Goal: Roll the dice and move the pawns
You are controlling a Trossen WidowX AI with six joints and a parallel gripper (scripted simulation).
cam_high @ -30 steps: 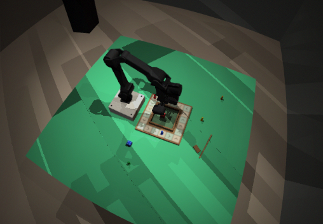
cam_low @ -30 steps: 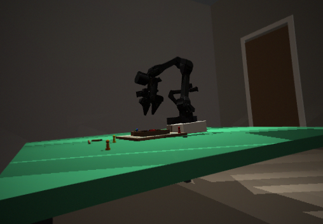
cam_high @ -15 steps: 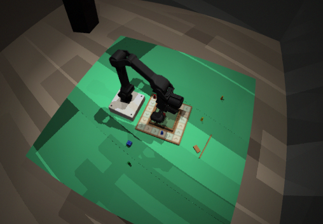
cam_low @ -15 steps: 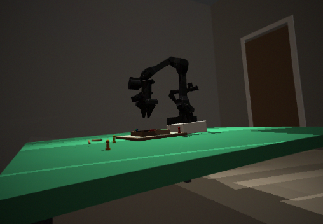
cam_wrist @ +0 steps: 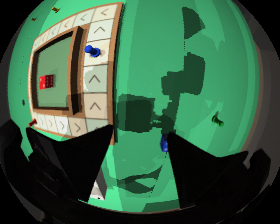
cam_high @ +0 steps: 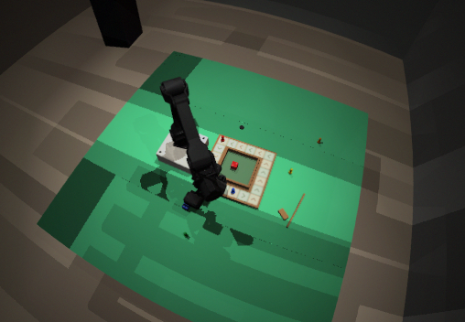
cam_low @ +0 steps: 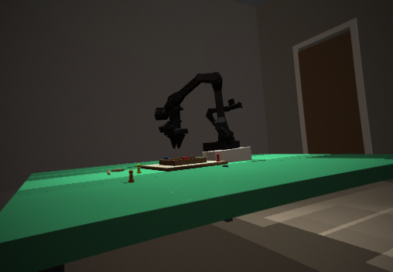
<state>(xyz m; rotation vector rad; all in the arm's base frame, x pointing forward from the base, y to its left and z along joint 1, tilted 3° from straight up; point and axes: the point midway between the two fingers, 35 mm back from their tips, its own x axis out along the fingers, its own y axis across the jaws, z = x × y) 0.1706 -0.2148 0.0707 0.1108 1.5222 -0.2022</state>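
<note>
The red pawn lies 30 cm to the left of my gripper tip, 5 cm below it and 1 cm behind it. The rest, counted from my gripper tip: tray (18 cm to the left, 9 cm ahead, 7 cm below); then blue pawn (10 cm ahead, 6 cm to the left, 5 cm below); then small brown block (33 cm ahead, 8 cm below, 2 cm to the left).
</note>
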